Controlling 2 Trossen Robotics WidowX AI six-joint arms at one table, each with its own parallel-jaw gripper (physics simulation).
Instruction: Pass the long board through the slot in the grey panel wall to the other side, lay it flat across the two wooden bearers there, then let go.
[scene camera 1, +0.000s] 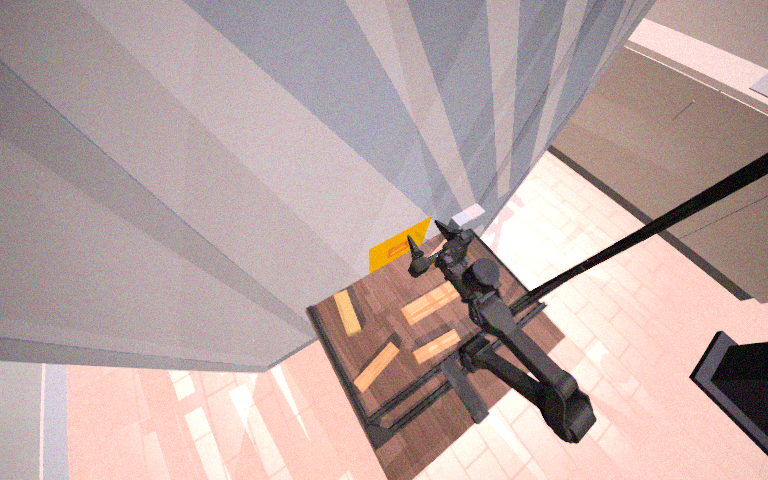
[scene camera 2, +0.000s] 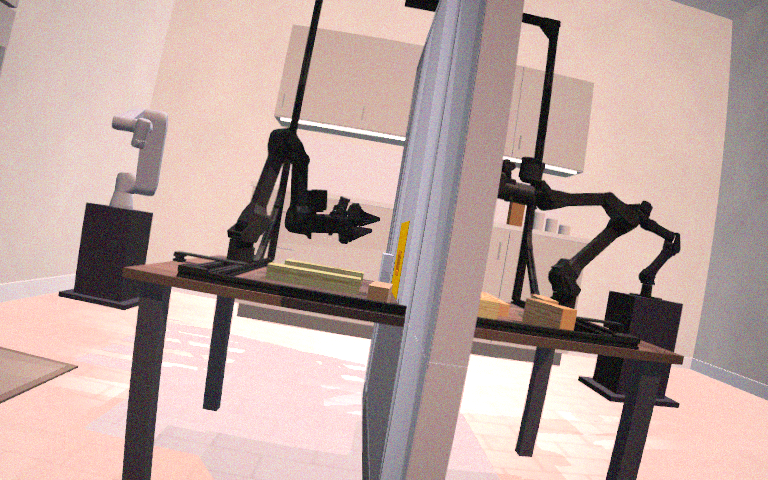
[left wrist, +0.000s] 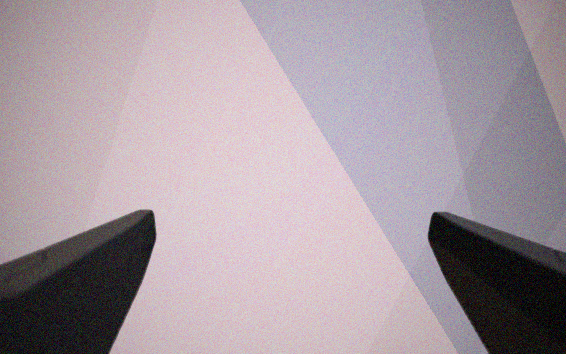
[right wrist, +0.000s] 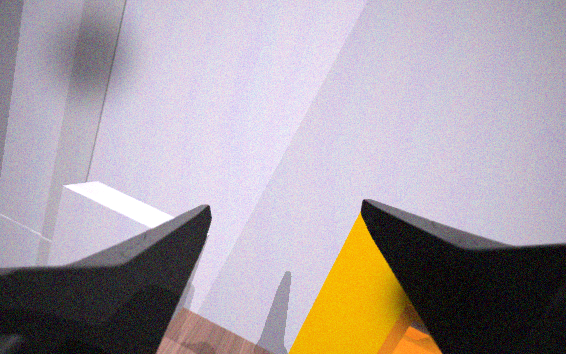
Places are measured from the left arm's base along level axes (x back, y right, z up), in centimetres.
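Where they show: left gripper, between the fingertips: (scene camera 1: 421, 227) (left wrist: 295, 224); right gripper, between the fingertips: (scene camera 2: 375, 225) (right wrist: 287, 208); left arm's base, origin of its link: (scene camera 1: 467, 358); right arm's base, origin of its link: (scene camera 2: 238, 261).
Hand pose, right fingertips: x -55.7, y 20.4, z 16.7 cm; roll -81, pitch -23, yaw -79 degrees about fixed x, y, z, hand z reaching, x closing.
Note:
Each offset is from my right fingertips to the centre of the thing. Level surfaces: height alone.
The grey panel wall (scene camera 1: 254, 169) (scene camera 2: 492, 169) carries a yellow plate (scene camera 1: 379, 258) (scene camera 2: 401, 240) (right wrist: 335, 280) around an orange-edged slot. My left gripper (scene camera 1: 423, 229) (left wrist: 295, 224) is open and empty, near the wall above the table; the wall hides it in scene camera 2. My right gripper (scene camera 2: 374, 224) (right wrist: 287, 208) is open and empty, facing the wall on its other side. Two parallel greenish wooden strips @(dx -13.9, dy -29.3, dz -16.7 cm) (scene camera 2: 314, 278) @(dx -13.1, dy -5.2, dz -16.7 cm) (scene camera 2: 328, 268) lie below it. On the left arm's side lie a yellowish piece @(dx +21.8, dy -46.8, dz -16.1 cm) (scene camera 1: 347, 312) and orange-toned pieces @(dx +34.7, dy -14.5, dz -16.9 cm) (scene camera 1: 428, 303) @(dx +47.0, dy -27.8, dz -15.4 cm) (scene camera 1: 436, 346) @(dx +41.5, dy -46.9, dz -15.4 cm) (scene camera 1: 376, 366). I cannot tell which is the long board.
A small wooden block @(dx +2.5, dy -43.8, dz -16.4 cm) (scene camera 2: 379, 291) lies near the wall's foot on the right arm's side. A small white block (scene camera 1: 468, 213) (scene camera 2: 387, 266) sits at the wall. Dark rails (scene camera 2: 237, 281) edge the wooden table @(dz -18.6 cm) (scene camera 2: 150, 272). Black posts (scene camera 2: 305, 67) (scene camera 2: 546, 101) stand behind the arms.

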